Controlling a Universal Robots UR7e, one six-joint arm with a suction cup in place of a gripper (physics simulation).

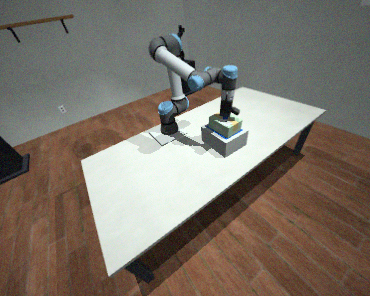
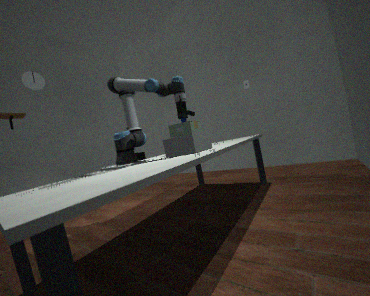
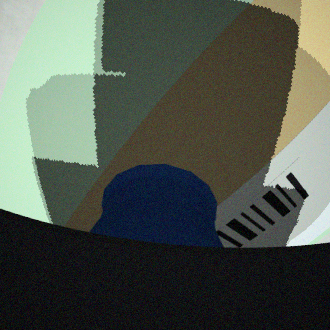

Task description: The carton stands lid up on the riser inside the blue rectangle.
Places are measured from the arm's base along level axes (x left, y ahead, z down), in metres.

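Pixels of known places: end effector, tool point: [image 1: 225, 119] [image 3: 160, 188]; arm's base, origin of the base link: [image 1: 169, 129] [image 2: 127, 163].
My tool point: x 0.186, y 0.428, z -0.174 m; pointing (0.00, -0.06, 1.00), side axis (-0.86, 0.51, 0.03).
Note:
For each thing: its top centre in the pictures, then the offset to it from my tool point. "spot": a spot on its surface instead. Level surfaces: height alone.
- pale green carton, middle of its top: [image 3: 167, 226] [image 1: 224, 117] [image 2: 183, 122] dx -0.003, dy +0.002, dz -0.016 m
- tan tape strip, surface spot: [image 3: 209, 108] spot: dx +0.010, dy +0.034, dz -0.011 m
- barcode label, middle of its top: [image 3: 262, 215] dx -0.026, dy +0.021, dz -0.012 m
- grey riser, middle of its top: [image 2: 185, 135] [image 1: 223, 128] dx +0.001, dy -0.007, dz +0.069 m
- blue rectangle, surface spot: [image 1: 214, 131] spot: dx -0.068, dy -0.028, dz +0.069 m
- long white table, its level: dz +0.189 m
A pale green carton [image 1: 228, 128] [image 2: 181, 129] with a tan tape strip [image 3: 209, 108] and a barcode label [image 3: 262, 214] on its lid stands lid up on the grey riser [image 1: 225, 144] [image 2: 180, 147]. It sits within the blue rectangle [image 1: 214, 131] marked on the riser's top. My suction cup [image 1: 225, 117] [image 2: 183, 120] [image 3: 158, 203] presses straight down on the middle of the lid, on the tape strip, and is attached to the carton. I cannot tell whether the carton's base fully touches the riser.
The riser stands on a long white table [image 1: 154, 182] [image 2: 125, 173], right of the arm's base [image 1: 169, 128] and its mounting plate [image 1: 162, 138]. A wooden wall shelf [image 1: 54, 19] hangs far at the upper left.

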